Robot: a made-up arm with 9 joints. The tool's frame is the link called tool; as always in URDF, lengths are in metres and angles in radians.
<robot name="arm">
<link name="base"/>
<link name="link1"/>
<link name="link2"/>
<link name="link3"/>
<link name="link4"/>
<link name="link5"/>
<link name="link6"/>
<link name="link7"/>
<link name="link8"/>
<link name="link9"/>
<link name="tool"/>
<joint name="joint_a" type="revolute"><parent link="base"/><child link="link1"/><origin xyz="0 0 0.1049"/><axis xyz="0 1 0"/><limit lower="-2.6" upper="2.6"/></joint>
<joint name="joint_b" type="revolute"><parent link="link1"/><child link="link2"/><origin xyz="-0.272 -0.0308 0.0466"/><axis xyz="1 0 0"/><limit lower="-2.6" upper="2.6"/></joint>
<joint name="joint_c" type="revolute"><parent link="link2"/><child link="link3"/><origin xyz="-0.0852 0.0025 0.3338"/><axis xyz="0 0 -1"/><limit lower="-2.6" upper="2.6"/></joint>
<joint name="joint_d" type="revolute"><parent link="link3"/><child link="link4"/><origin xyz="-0.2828 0.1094 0.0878"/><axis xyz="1 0 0"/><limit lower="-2.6" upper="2.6"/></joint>
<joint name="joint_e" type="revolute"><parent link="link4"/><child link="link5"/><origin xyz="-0.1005 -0.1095 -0.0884"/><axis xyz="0 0 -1"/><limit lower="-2.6" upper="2.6"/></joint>
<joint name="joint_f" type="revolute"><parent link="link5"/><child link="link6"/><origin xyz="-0.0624 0.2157 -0.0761"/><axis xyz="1 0 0"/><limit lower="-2.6" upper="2.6"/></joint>
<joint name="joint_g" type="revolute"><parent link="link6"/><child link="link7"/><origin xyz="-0.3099 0.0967 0.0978"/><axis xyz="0 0 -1"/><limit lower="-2.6" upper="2.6"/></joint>
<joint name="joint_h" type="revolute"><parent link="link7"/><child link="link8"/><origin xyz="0.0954 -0.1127 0.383"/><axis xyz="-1 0 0"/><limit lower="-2.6" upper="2.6"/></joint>
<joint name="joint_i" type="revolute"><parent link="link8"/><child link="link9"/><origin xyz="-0.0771 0.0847 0.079"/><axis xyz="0 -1 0"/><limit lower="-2.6" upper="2.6"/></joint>
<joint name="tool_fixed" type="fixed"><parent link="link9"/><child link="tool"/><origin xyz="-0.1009 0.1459 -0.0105"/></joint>
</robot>
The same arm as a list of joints. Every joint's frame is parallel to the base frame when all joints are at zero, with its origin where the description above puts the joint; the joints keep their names.
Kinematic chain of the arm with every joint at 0, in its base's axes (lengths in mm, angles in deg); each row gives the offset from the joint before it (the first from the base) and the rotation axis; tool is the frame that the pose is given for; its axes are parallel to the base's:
joint_a: xyz 0 0 104.9 axis +y
joint_b: xyz -272 -30.8 46.6 axis +x
joint_c: xyz -85.2 2.5 333.8 axis -z
joint_d: xyz -282.8 109.4 87.8 axis +x
joint_e: xyz -100.5 -109.5 -88.4 axis -z
joint_f: xyz -62.4 215.7 -76.1 axis +x
joint_g: xyz -309.9 96.7 97.8 axis -z
joint_h: xyz 95.4 -112.7 383 axis -x
joint_i: xyz -77.1 84.7 79 axis -y
tool: xyz -100.9 145.9 -10.5
Joint limits (deg, base to tool): -148.97..148.97 -148.97..148.97 -148.97..148.97 -148.97..148.97 -148.97..148.97 -148.97..148.97 -148.97..148.97 -148.97..148.97 -148.97..148.97

